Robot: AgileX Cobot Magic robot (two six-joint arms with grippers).
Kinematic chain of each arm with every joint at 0, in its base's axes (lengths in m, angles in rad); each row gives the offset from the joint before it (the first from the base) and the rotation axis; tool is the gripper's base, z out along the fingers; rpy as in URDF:
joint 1: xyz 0 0 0.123 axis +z
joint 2: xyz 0 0 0 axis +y
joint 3: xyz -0.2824 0 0.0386 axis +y
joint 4: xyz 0.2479 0 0.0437 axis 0.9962 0 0.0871
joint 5: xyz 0 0 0 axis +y
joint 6: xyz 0.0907 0 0.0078 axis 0.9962 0 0.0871
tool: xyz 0 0 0 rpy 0 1.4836 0
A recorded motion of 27 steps. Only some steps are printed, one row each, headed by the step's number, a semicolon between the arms.
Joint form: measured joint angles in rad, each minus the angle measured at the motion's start. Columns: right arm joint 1, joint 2, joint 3, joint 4, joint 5, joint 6; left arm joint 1, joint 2, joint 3, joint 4, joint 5, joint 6.
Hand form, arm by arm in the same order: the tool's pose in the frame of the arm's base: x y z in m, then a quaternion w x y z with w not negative. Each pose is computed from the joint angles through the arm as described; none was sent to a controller.
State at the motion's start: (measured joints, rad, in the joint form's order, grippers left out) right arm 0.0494 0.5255 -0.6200 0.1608 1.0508 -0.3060; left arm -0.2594 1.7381 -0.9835 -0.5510 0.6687 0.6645
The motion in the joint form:
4: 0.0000 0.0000 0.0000 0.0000 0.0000 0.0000; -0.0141 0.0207 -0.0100 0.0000 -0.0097 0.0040
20: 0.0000 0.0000 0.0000 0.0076 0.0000 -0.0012; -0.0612 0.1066 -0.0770 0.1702 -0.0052 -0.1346
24: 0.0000 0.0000 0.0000 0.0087 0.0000 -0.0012; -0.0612 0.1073 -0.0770 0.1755 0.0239 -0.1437
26: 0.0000 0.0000 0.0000 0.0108 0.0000 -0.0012; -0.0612 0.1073 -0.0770 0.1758 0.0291 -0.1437
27: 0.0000 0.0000 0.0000 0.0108 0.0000 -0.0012; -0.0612 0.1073 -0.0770 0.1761 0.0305 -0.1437
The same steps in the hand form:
4: 0.0755 0.0164 0.2963 0.34990 -0.15215 0.92370 0.03468; 0.3059 -0.1162 0.1708 0.14738 0.26065 0.93978 -0.16479
20: 0.0755 0.0170 0.2964 0.35029 -0.15203 0.92343 0.03819; 0.3174 -0.1274 0.1543 0.11624 0.27893 0.94566 -0.12007
24: 0.0754 0.0171 0.2965 0.35034 -0.15193 0.92340 0.03873; 0.3148 -0.1270 0.1536 0.10125 0.27881 0.94715 -0.12213
26: 0.0754 0.0172 0.2965 0.35045 -0.15174 0.92335 0.03975; 0.3144 -0.1270 0.1535 0.09875 0.27932 0.94720 -0.12263
27: 0.0754 0.0172 0.2965 0.35045 -0.15174 0.92335 0.03975; 0.3142 -0.1270 0.1535 0.09807 0.27954 0.94720 -0.12268

